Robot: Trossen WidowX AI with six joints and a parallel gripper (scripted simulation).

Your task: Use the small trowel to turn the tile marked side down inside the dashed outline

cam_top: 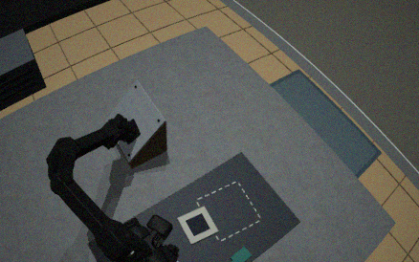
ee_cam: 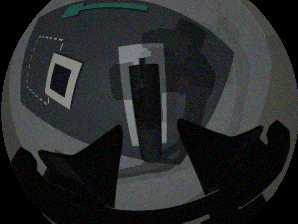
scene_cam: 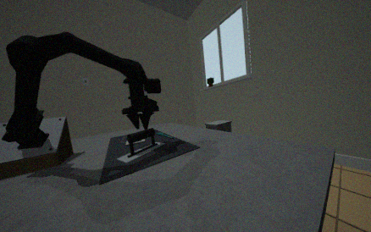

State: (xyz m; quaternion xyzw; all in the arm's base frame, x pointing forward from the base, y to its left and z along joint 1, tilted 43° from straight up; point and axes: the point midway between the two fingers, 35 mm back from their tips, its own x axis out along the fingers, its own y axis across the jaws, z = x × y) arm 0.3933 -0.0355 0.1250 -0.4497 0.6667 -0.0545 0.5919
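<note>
The trowel lies 60 mm below my gripper tip, 20 mm behind it and 10 mm to the right of it. The rest, counted from my gripper tip: dark mat 170 mm to the left, 120 mm below; then small teal piece 210 mm to the left, 130 mm ahead, 90 mm below; then tile 190 mm to the left, 90 mm below, 40 mm behind.
</note>
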